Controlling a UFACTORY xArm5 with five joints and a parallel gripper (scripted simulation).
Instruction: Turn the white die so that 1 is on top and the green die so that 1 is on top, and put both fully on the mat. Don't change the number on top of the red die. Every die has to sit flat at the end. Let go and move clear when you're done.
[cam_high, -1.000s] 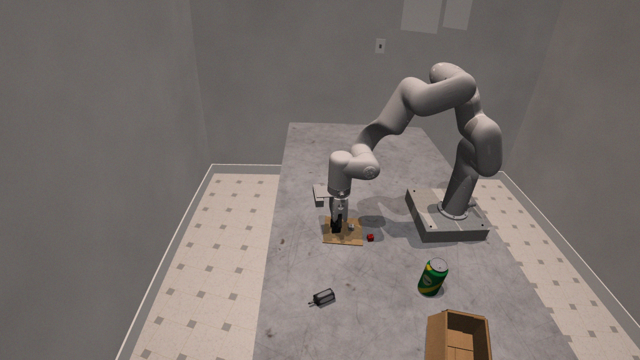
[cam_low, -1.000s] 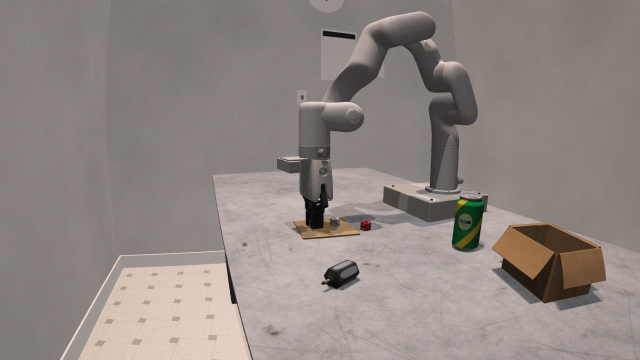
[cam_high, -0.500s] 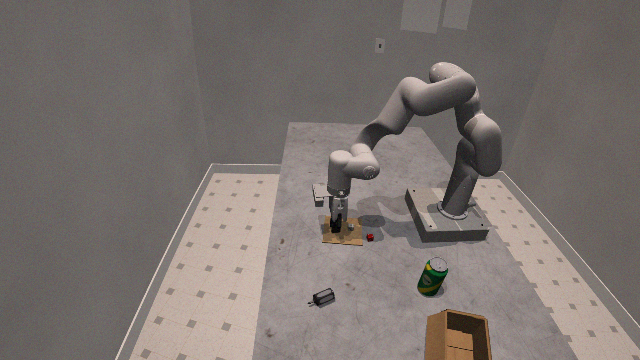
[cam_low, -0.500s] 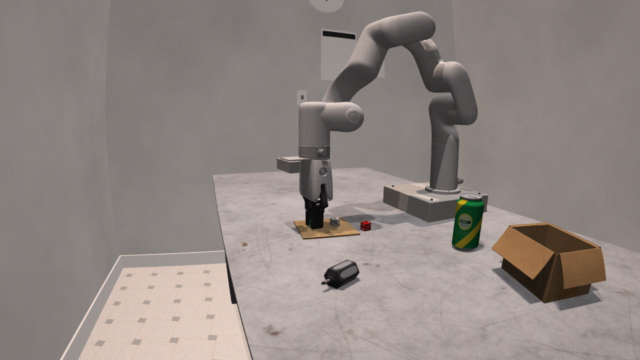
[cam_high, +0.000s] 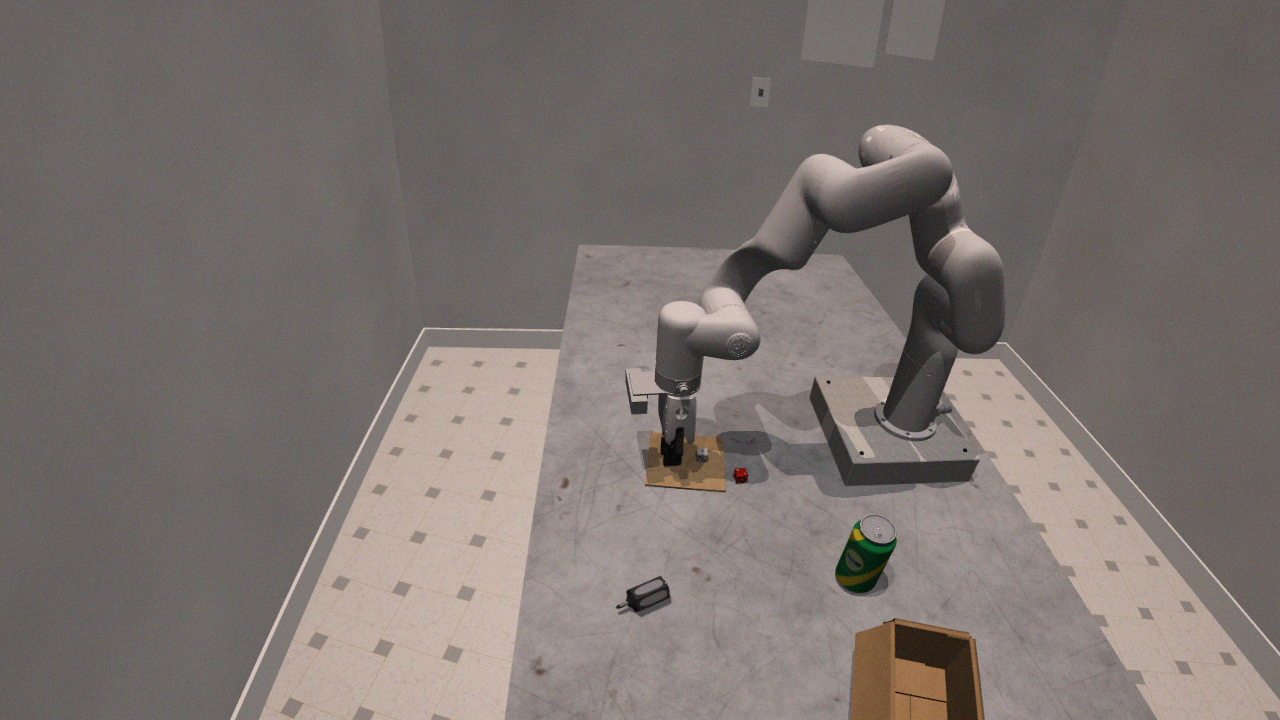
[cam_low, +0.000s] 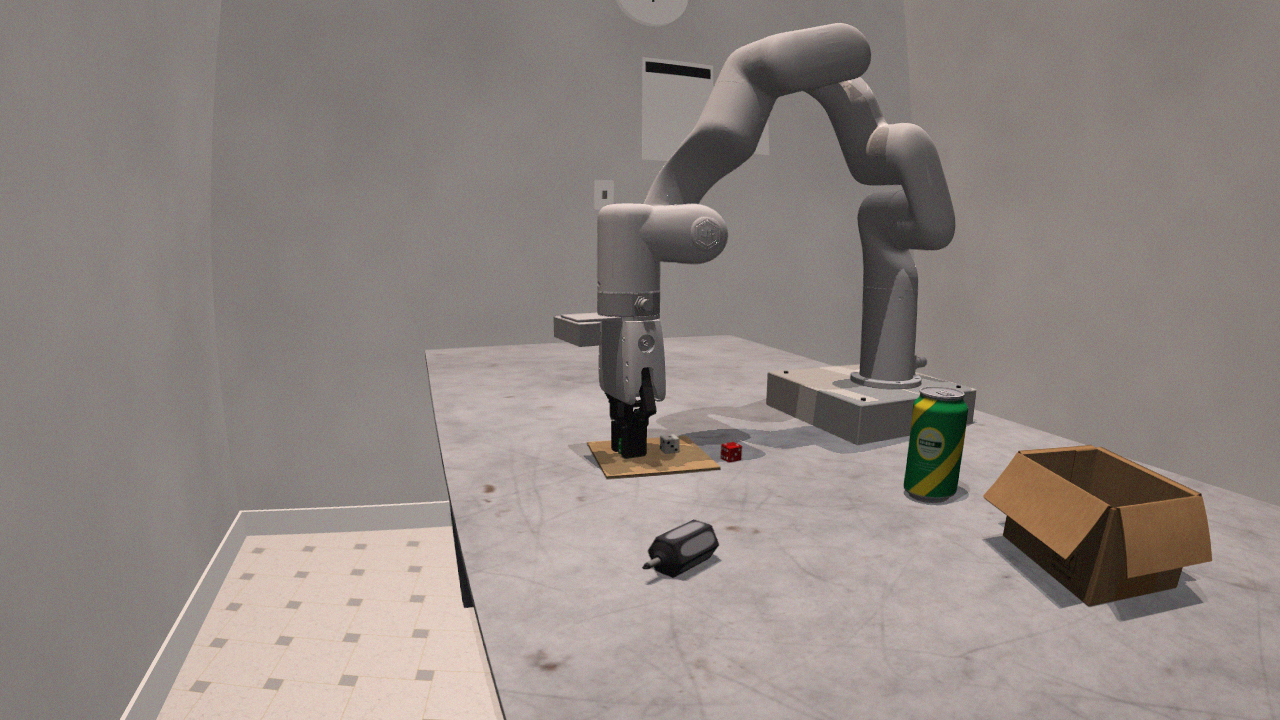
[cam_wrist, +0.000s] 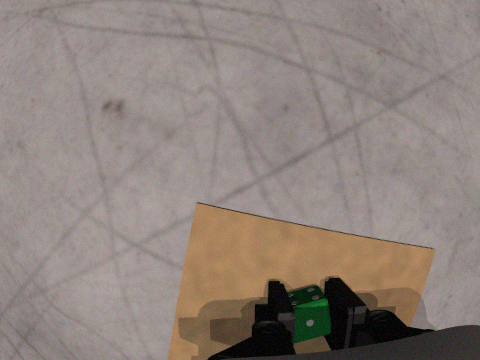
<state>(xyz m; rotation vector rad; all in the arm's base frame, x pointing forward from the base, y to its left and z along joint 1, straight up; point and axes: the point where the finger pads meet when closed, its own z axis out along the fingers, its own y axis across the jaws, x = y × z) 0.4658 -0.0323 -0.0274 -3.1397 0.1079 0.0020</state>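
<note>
Right now the green die is 1 cm below my hand. From my hand the other things lie so: tan mat 3 cm below, 3 cm behind; red die 11 cm behind, 6 cm to the left, 2 cm below; white die 6 cm behind, 2 cm below.
</note>
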